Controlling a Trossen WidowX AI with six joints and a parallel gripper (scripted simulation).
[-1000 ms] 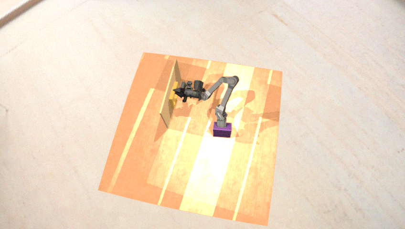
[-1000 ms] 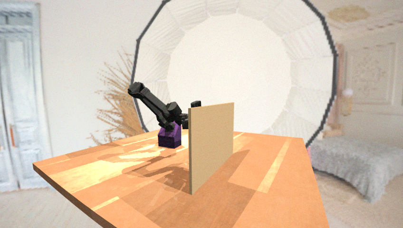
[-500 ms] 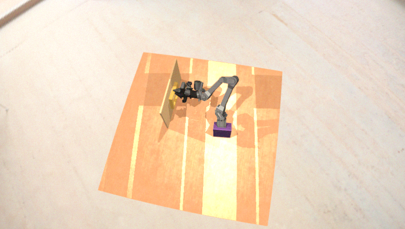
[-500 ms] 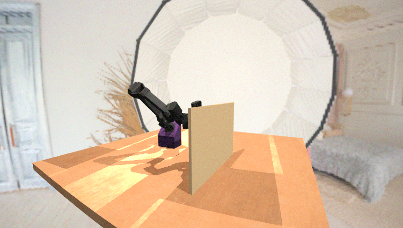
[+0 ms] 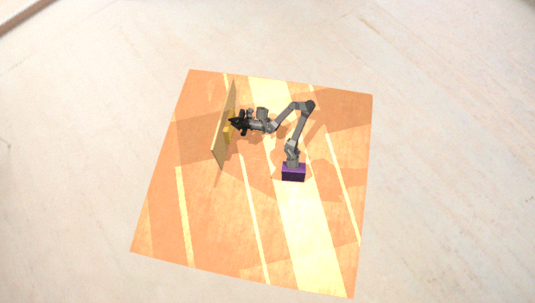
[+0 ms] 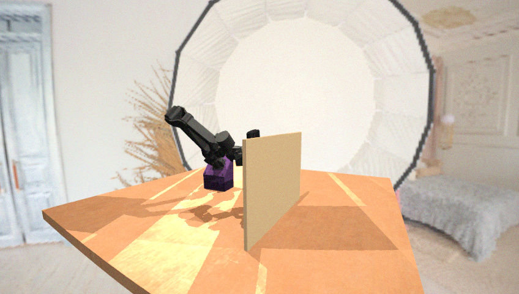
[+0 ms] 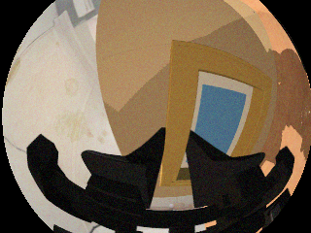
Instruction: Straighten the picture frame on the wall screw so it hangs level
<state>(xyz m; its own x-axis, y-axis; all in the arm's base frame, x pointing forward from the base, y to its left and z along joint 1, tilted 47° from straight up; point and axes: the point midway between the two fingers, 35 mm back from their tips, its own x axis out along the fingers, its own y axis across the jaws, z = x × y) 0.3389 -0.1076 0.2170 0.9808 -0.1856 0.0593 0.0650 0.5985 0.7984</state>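
Right now my gripper tip is 5 cm above the picture frame and 1 cm to the right of it. Also, from my gripper tip: wall panel 7 cm below, 1 cm to the right, 1 cm ahead.
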